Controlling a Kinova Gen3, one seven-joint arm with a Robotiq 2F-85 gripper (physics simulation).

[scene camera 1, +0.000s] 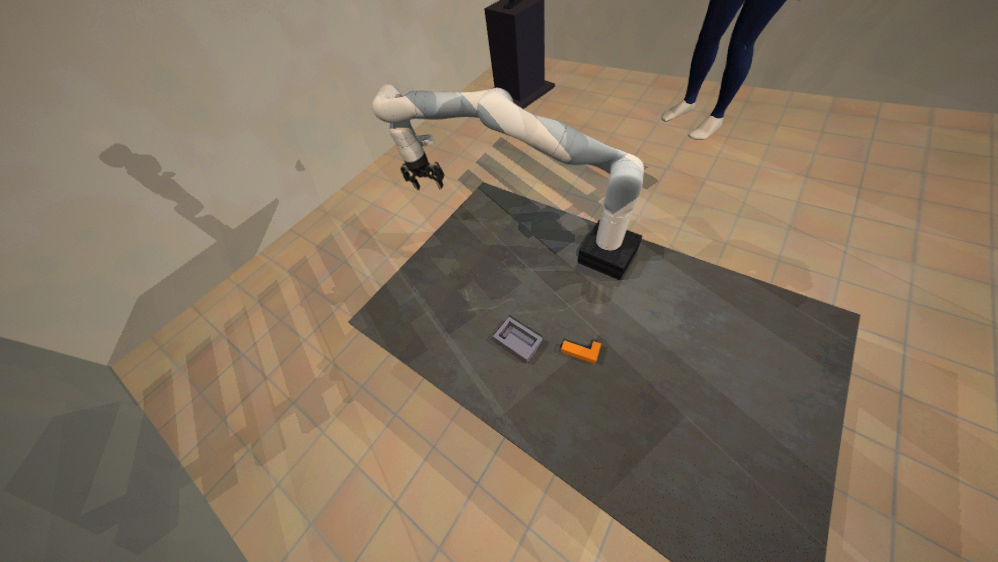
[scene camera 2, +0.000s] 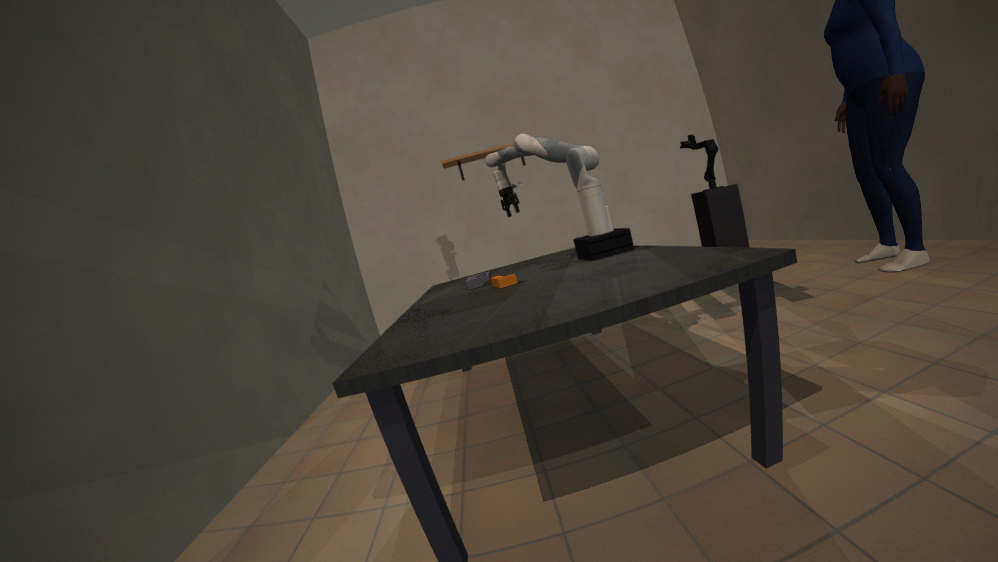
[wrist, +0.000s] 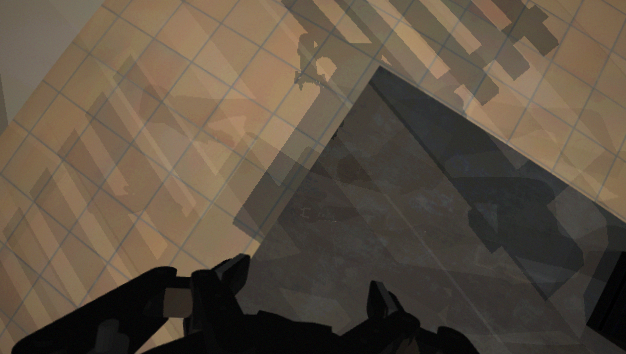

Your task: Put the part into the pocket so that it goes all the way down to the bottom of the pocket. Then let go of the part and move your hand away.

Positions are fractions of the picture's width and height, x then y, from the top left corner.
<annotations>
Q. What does my gripper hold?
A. Nothing.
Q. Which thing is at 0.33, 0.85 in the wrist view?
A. My gripper.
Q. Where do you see a grey pocket block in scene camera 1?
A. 0.52, 0.61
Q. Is my gripper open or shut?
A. Open.
</annotations>
